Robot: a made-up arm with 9 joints. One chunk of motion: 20 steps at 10 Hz.
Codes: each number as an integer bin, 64 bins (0 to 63) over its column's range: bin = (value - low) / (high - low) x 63, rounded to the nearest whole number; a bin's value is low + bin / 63 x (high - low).
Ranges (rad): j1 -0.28..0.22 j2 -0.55..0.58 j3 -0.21..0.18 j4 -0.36..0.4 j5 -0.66..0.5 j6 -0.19..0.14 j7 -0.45..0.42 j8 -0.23..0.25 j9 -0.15..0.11
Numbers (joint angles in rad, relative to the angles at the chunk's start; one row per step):
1: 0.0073 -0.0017 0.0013 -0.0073 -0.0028 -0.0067 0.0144 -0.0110 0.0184
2: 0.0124 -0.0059 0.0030 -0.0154 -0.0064 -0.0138 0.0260 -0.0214 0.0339
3: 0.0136 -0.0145 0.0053 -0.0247 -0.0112 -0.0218 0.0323 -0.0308 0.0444
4: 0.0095 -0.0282 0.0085 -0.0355 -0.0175 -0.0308 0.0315 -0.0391 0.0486
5: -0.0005 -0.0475 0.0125 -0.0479 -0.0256 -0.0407 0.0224 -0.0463 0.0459
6: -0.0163 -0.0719 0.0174 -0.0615 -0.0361 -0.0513 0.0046 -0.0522 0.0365
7: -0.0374 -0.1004 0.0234 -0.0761 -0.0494 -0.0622 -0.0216 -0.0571 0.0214
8: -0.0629 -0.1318 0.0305 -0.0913 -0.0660 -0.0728 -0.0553 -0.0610 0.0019
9: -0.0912 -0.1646 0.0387 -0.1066 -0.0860 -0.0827 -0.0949 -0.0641 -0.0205
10: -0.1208 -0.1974 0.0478 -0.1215 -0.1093 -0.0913 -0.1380 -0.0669 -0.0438
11: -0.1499 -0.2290 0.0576 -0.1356 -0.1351 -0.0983 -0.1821 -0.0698 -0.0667
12: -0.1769 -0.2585 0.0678 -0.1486 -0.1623 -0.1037 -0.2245 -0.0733 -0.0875
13: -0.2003 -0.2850 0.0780 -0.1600 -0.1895 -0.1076 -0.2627 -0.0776 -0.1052
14: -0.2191 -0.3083 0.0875 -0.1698 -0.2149 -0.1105 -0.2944 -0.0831 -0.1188
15: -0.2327 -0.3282 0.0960 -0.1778 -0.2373 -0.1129 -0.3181 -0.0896 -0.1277
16: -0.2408 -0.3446 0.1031 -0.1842 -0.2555 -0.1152 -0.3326 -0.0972 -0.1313
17: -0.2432 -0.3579 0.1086 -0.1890 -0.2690 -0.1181 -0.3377 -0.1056 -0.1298
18: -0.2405 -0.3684 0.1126 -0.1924 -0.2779 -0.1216 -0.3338 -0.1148 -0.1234
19: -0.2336 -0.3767 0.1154 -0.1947 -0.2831 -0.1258 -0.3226 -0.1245 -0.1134
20: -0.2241 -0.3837 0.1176 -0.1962 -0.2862 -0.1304 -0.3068 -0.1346 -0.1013
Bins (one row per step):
1: 36 31 34 29 36 35 34 29 41
2: 37 30 34 29 35 34 34 27 45
3: 37 30 35 28 35 32 35 26 47
4: 36 29 35 27 35 30 35 25 48
5: 35 28 36 26 34 29 34 24 47
6: 33 27 37 25 34 26 33 23 45
7: 31 25 38 24 33 24 31 23 42
8: 27 23 39 22 32 22 29 22 37
9: 24 21 40 21 31 20 26 22 31
10: 20 20 42 20 30 19 23 21 26
11: 16 18 43 19 29 18 19 21 20
12: 13 16 45 18 27 16 16 21 15
13: 10 15 47 17 26 16 14 20 11
14: 8 13 48 16 24 15 11 19 8
15: 6 12 49 15 23 15 10 18 5
16: 5 11 51 15 22 14 9 17 5
17: 5 11 51 14 21 14 8 16 5
18: 5 10 52 14 21 13 8 15 6
19: 6 10 53 14 20 12 9 14 9
20: 7 9 53 14 20 11 10 13 12

